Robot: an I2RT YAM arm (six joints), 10 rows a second.
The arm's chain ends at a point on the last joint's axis. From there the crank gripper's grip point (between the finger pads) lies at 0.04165 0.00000 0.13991 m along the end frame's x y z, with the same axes.
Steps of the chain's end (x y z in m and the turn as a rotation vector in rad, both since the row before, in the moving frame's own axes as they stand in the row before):
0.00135 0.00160 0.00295 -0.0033 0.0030 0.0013
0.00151 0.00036 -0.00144 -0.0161 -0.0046 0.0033
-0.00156 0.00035 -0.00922 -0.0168 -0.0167 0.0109
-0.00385 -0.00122 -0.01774 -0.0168 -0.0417 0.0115
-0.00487 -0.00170 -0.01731 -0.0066 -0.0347 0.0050
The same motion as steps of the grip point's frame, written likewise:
0.00177 0.00212 0.00282 -0.0033 0.0030 0.0013
0.00086 0.00275 -0.00127 -0.0161 -0.0046 0.0033
-0.00392 0.00315 -0.00857 -0.0168 -0.0167 0.0109
-0.00973 0.00159 -0.01615 -0.0168 -0.0417 0.0115
-0.00975 -0.00058 -0.01595 -0.0066 -0.0347 0.0050

